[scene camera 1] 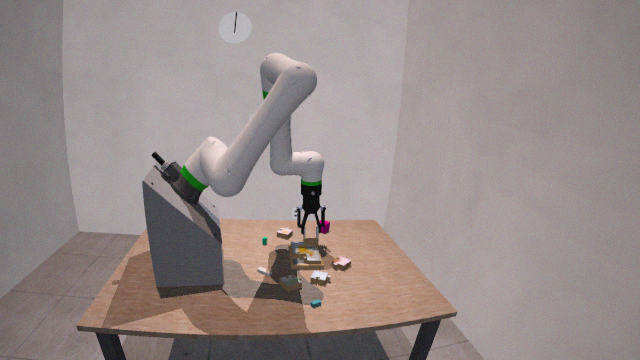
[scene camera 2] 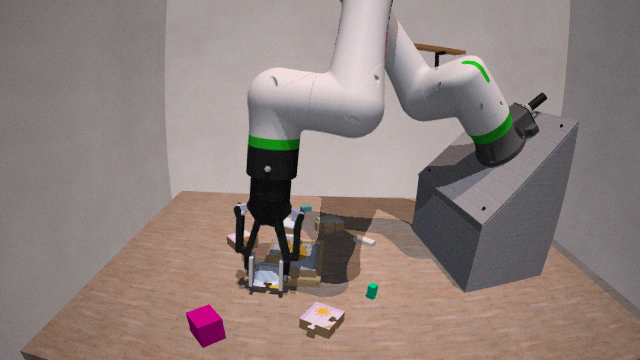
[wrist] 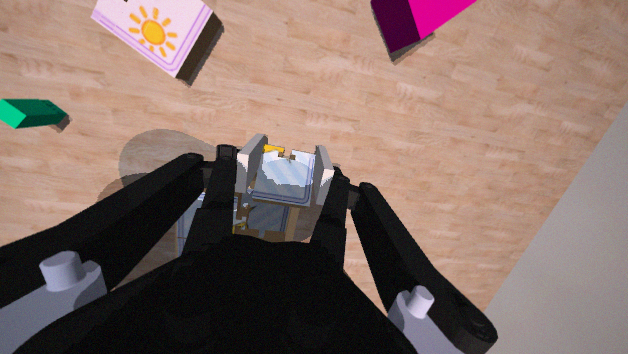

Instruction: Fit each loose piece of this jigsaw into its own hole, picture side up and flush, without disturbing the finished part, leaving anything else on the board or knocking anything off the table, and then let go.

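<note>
My gripper (scene camera 1: 311,236) (scene camera 2: 266,276) (wrist: 289,153) is shut on a light blue jigsaw piece (scene camera 1: 311,242) (scene camera 2: 267,271) (wrist: 285,182) with a yellow corner. The piece looks tipped, its picture side towards scene camera 2, at the board's edge; contact cannot be told. The board (scene camera 1: 308,267) (scene camera 2: 306,281) (wrist: 293,223) holds yellow and blue picture parts, partly hidden by the fingers. Loose on the table are a sun piece (scene camera 1: 284,232) (scene camera 2: 322,316) (wrist: 153,32), a pink piece (scene camera 1: 341,262) (scene camera 2: 234,240), a whitish piece (scene camera 1: 319,276) (scene camera 2: 289,223) and a greenish piece (scene camera 1: 290,283) (scene camera 2: 329,223).
A magenta cube (scene camera 1: 325,227) (scene camera 2: 205,325) (wrist: 425,17) and a green block (scene camera 1: 265,241) (scene camera 2: 372,290) (wrist: 32,114) lie on scene camera 2's side of the table. A white bar (scene camera 1: 263,271) (scene camera 2: 365,241) lies beside the board. A teal block (scene camera 1: 316,303) (scene camera 2: 306,208) lies beyond the whitish piece.
</note>
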